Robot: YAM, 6 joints.
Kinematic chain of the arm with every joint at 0, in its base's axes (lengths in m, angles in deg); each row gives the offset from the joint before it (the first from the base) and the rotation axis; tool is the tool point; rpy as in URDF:
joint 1: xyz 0 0 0.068 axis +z
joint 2: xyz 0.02 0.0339 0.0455 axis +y
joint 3: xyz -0.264 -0.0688 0 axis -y
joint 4: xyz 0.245 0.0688 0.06 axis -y
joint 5: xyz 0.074 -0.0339 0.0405 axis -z
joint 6: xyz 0.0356 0 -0.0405 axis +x
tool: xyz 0 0 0 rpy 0 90 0
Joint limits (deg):
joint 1: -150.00..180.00
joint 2: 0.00..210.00
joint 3: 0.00..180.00
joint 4: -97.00..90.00
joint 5: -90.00..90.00
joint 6: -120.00..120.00
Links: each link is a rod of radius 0.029 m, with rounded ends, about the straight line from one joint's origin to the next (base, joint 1, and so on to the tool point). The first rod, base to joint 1, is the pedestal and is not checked.
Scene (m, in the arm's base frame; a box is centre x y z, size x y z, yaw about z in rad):
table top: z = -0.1
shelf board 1: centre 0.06 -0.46 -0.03 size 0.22 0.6 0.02 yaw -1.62
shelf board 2: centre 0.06 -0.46 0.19 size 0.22 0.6 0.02 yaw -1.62
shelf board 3: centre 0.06 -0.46 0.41 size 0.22 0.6 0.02 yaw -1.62
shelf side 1: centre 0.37 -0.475 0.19 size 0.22 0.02 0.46 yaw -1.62
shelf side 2: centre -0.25 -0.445 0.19 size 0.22 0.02 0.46 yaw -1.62
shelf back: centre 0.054 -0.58 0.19 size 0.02 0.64 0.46 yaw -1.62
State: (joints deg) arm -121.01 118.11 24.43 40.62 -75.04 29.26
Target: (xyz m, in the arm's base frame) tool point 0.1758 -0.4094 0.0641
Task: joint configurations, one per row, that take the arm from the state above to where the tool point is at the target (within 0.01 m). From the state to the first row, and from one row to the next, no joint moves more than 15 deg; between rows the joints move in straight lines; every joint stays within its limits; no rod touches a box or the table.
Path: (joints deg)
1: -108.51 122.55 35.76 41.38 -73.22 29.26
2: -96.01 126.99 47.08 42.14 -71.40 29.26
3: -83.50 131.43 58.41 42.91 -69.57 29.26
4: -71.00 135.87 69.74 43.67 -67.75 29.26

